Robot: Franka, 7 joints.
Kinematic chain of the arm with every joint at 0, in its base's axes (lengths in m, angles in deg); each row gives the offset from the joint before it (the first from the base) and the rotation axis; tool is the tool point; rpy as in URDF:
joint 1: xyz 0 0 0.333 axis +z
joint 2: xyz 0 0 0 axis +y
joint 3: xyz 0 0 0.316 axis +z
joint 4: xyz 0.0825 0 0 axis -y
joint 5: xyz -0.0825 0 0.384 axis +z
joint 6: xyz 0 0 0 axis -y
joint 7: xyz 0.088 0 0 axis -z
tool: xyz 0 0 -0.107 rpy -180 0 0
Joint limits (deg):
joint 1: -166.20..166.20
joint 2: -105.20..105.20
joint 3: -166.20..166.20
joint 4: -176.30..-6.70
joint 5: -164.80..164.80
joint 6: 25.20..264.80
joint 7: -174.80..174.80
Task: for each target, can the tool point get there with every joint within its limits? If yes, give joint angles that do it. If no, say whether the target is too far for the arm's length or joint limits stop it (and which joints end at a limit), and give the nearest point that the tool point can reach.
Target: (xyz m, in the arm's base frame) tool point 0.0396 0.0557 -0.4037
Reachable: no: joint limits stop it (at a limit: joint 2) | nearest point 0.0562 0.0791 -0.3270 | short by 0.082 m
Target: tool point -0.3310 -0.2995 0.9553
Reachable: yes | joints 108.02 -1.17 97.28 -56.39 83.00 82.52 109.89
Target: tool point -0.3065 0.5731 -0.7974
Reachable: no: too far | nearest point -0.2224 0.4158 -0.3263 | short by 0.504 m
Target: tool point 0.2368 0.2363 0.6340
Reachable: yes | joints 0.44 -59.45 26.26 -141.88 -120.58 161.15 -95.86
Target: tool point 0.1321 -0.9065 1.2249
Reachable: no: too far | nearest point 0.0886 -0.6083 0.9315 | short by 0.421 m
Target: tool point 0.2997 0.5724 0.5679
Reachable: yes | joints 13.31 54.46 68.03 -83.42 -74.39 221.02 3.05
